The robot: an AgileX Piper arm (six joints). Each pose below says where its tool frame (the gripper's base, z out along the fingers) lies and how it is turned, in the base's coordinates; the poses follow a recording.
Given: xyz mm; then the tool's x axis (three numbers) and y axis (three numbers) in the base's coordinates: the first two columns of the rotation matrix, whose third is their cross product.
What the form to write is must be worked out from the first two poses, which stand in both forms.
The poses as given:
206, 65, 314, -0.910, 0.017, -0.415, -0.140, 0.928, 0.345
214, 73, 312, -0.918, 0.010, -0.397, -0.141, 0.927, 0.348
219, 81, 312, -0.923, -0.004, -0.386, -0.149, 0.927, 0.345
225, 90, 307, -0.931, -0.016, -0.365, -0.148, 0.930, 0.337
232, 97, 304, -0.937, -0.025, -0.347, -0.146, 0.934, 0.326
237, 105, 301, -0.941, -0.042, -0.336, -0.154, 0.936, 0.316
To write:
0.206, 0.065, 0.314; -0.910, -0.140, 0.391; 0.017, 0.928, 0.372; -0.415, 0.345, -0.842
0.214, 0.073, 0.312; -0.918, -0.141, 0.371; 0.010, 0.927, 0.375; -0.397, 0.348, -0.850
0.219, 0.081, 0.312; -0.923, -0.149, 0.356; -0.004, 0.927, 0.376; -0.386, 0.345, -0.856
0.225, 0.090, 0.307; -0.931, -0.148, 0.334; -0.016, 0.930, 0.368; -0.365, 0.337, -0.868
0.232, 0.097, 0.304; -0.937, -0.146, 0.316; -0.025, 0.934, 0.356; -0.347, 0.326, -0.879
0.237, 0.105, 0.301; -0.941, -0.154, 0.301; -0.042, 0.936, 0.349; -0.336, 0.316, -0.887

